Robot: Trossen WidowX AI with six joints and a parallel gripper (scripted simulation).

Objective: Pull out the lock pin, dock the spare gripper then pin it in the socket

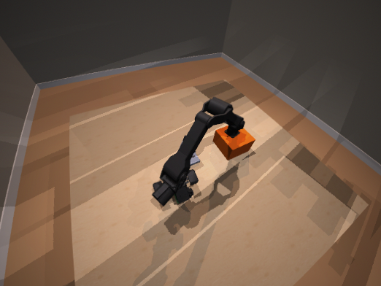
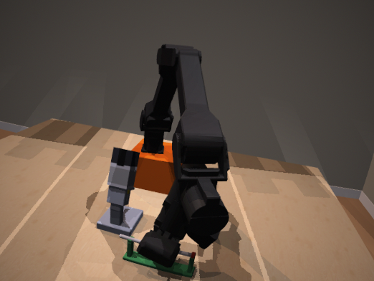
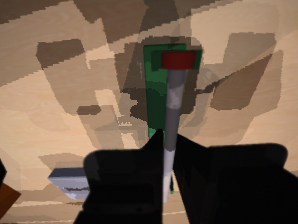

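Now: the green rack 10 mm to the left of my gripper tip and 10 mm above it. The rest, counted from my gripper tip: socket (130 mm behind, 90 mm to the right, 40 mm above); spare gripper (140 mm behind, 90 mm to the right, 110 mm above).
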